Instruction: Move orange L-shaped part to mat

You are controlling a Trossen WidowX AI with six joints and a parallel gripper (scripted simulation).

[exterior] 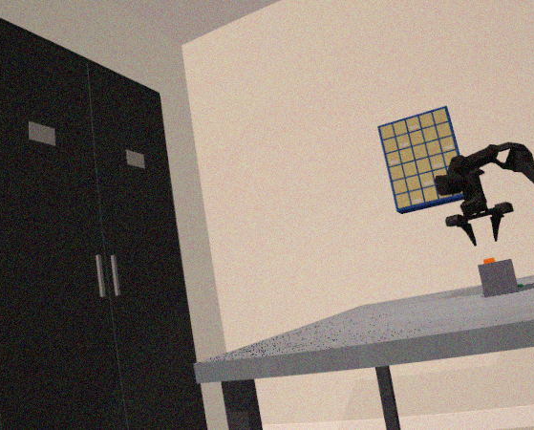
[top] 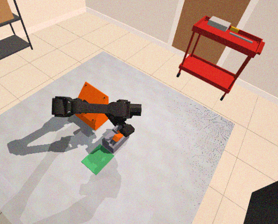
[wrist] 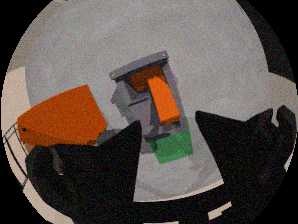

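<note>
The orange L-shaped part lies 10 mm behind my gripper tip, 20 mm to the left of it and 100 mm below it. The rest, counted from my gripper tip: green mat (10 mm behind, 160 mm to the right, 160 mm below); tray (10 mm behind, 160 mm below).
</note>
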